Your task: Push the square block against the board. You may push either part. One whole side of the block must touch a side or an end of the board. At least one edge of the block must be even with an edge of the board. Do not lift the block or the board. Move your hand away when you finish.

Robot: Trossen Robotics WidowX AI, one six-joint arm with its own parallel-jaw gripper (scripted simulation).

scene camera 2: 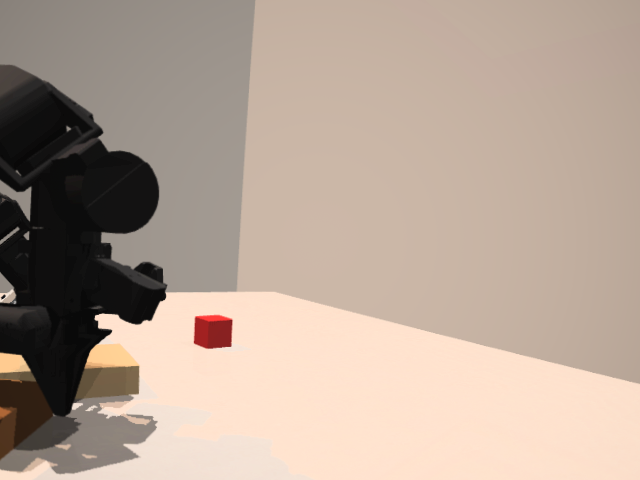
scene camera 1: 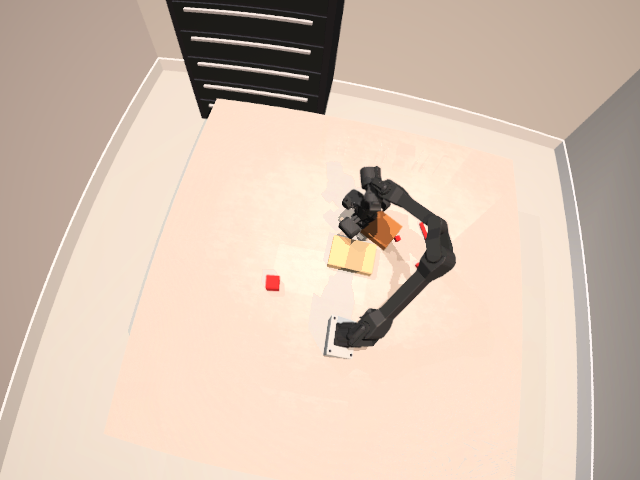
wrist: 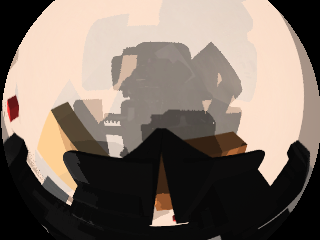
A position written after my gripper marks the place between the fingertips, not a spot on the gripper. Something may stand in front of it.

I see my gripper [scene camera 2: 61, 415], a square block [scene camera 1: 383, 229], a board [scene camera 1: 346, 254] and a red cube [scene camera 2: 211, 331].
The square block also shows in the wrist view [wrist: 225, 144]. The board also shows in the wrist view [wrist: 63, 131]. My gripper is seen too in scene camera 1 [scene camera 1: 360, 224] and in the wrist view [wrist: 161, 133].
